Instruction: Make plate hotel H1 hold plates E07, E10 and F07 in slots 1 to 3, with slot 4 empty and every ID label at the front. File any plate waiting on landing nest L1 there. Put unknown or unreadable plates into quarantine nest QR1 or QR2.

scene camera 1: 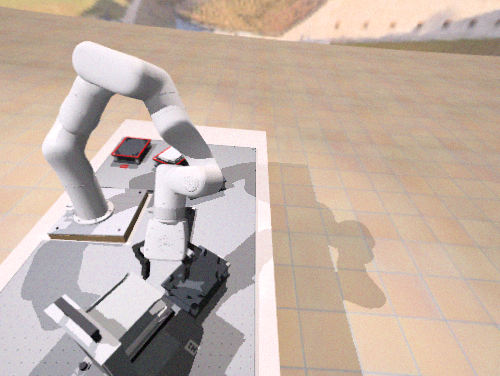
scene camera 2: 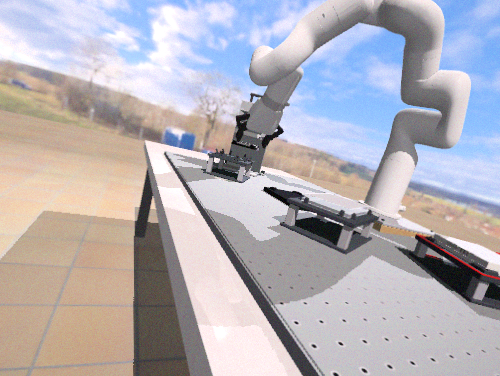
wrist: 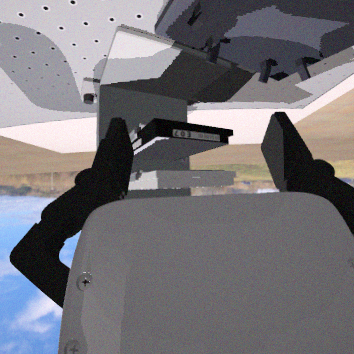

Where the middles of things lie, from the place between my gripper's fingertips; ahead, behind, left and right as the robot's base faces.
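Scene:
There is the clear well plate point(scene camera 2: 327, 201), which I see 40 mm ahead of my hand, 510 mm to the left of it and 60 mm below it.

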